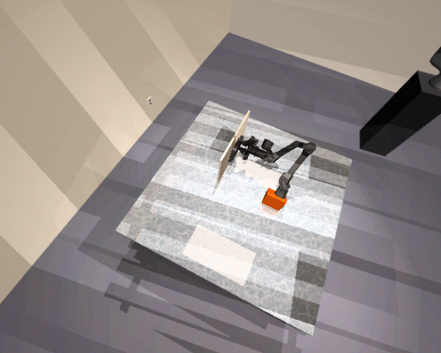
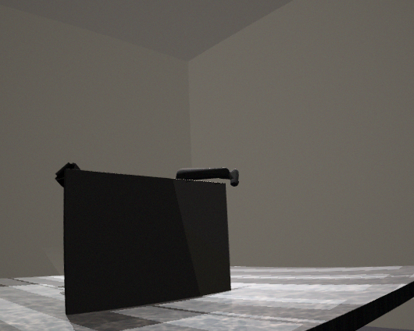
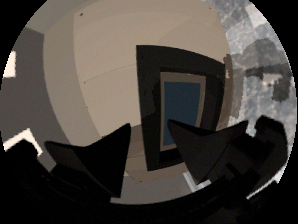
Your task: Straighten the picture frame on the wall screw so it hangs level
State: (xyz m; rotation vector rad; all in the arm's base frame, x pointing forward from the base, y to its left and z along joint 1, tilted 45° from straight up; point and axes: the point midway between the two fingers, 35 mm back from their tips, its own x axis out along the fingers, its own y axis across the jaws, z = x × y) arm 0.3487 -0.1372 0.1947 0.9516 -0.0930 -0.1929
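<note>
My gripper tip is 5 cm above the picture frame, 1 cm to the right of it and 1 cm short of it. From my gripper tip the other things lie so: wall panel (6 cm below, 1 cm ahead).
</note>
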